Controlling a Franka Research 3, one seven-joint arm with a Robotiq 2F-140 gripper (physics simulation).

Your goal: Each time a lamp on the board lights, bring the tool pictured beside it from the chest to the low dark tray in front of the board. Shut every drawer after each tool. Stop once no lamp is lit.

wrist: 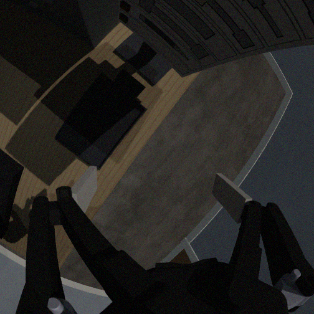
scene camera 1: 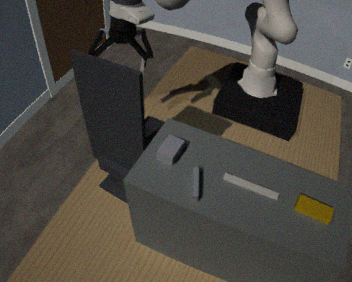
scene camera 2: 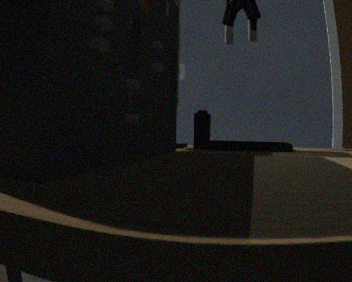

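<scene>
My gripper [scene camera 1: 119, 57] [scene camera 2: 241, 34] [wrist: 157, 181] is wide open and empty, high beside the top of a tall dark upright panel [scene camera 1: 107, 110], which looks like the board. In the wrist view a dark panelled face [wrist: 215, 30] with tool-like shapes crosses the top; I can make out no lit lamp on it. A low dark tray [wrist: 121, 137] lies on the mat below. A large grey box [scene camera 1: 175, 220], seemingly the chest, stands beside the panel; its drawers are hidden. In scene camera 2 a small orange spot [scene camera 2: 144, 4] shows, too blurred to identify.
On the grey box lie a lavender block [scene camera 1: 171, 150], a grey bar [scene camera 1: 197, 183], a pale strip [scene camera 1: 250, 186] and a yellow block [scene camera 1: 314, 208]. The arm's black base [scene camera 1: 260, 112] stands on the wooden-looking mat [scene camera 1: 70, 240]. A large dark face [scene camera 2: 85, 115] fills scene camera 2's left side.
</scene>
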